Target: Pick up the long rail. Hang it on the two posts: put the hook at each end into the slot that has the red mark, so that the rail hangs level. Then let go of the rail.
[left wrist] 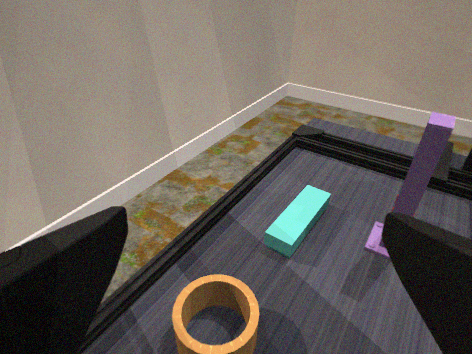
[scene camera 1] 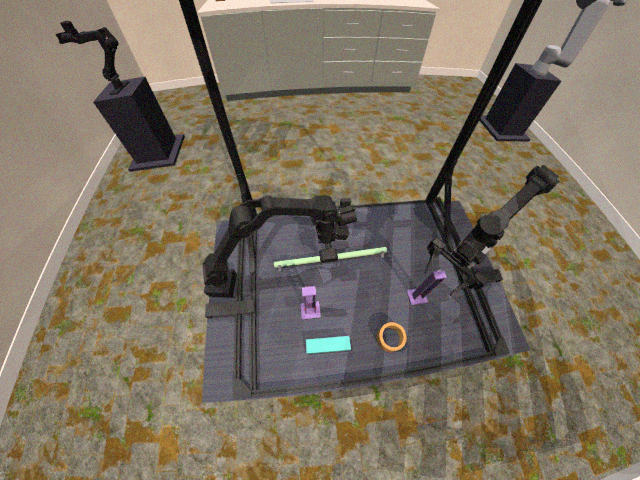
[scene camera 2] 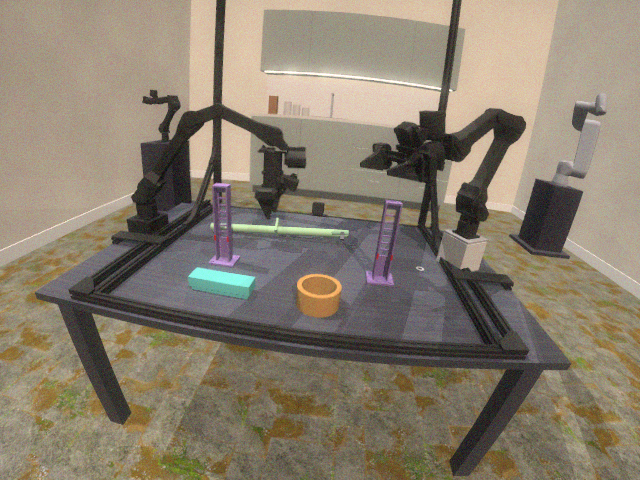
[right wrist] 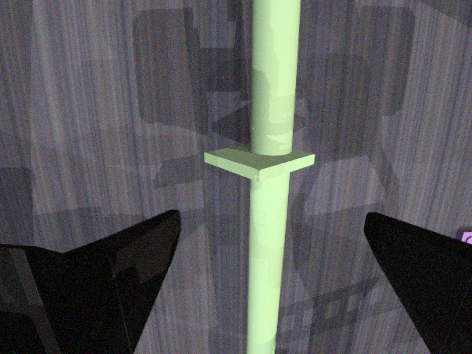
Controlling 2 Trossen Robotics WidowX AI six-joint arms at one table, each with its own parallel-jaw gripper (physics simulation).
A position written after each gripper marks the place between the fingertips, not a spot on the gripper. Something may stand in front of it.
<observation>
The left gripper [scene camera 2: 373,168] is open, holding nothing. The right gripper [scene camera 2: 271,215] is open, with nothing in its grasp. Also in view: a pale green rail [scene camera 2: 276,229]. On the table rests a teal block [scene camera 2: 240,286].
The pale green rail shows as well in the right wrist view [right wrist: 268,160]. The teal block is seen too in the left wrist view [left wrist: 286,233]. The left gripper also shows in the left wrist view [left wrist: 256,221] and in scene camera 1 [scene camera 1: 437,283]. The left wrist view misses the pale green rail: it is out of frame. The right wrist view misses the teal block: it is out of frame.
</observation>
